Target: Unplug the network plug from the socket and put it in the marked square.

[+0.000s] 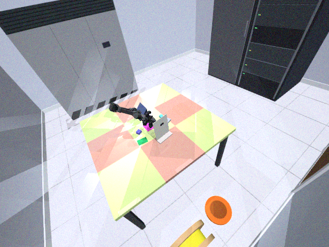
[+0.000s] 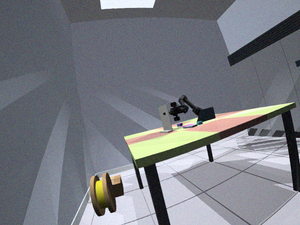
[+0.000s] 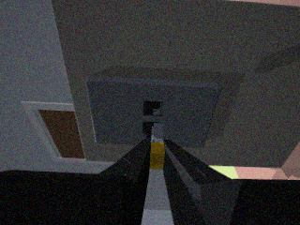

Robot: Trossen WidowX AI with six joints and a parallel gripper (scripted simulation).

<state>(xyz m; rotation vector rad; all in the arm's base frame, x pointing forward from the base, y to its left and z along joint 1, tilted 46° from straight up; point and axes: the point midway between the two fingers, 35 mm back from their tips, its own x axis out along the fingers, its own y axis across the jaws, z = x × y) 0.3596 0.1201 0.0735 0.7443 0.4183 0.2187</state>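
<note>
Now: gripper tip 170 mm above the magenta square, 160 mm past it and 30 mm to the left of it. From my gripper tip the other things lie so: green flat piece 190 mm to the right, 170 mm below, 20 mm behind; grey upright panel 60 mm below, 60 mm ahead, 20 mm to the left.
</note>
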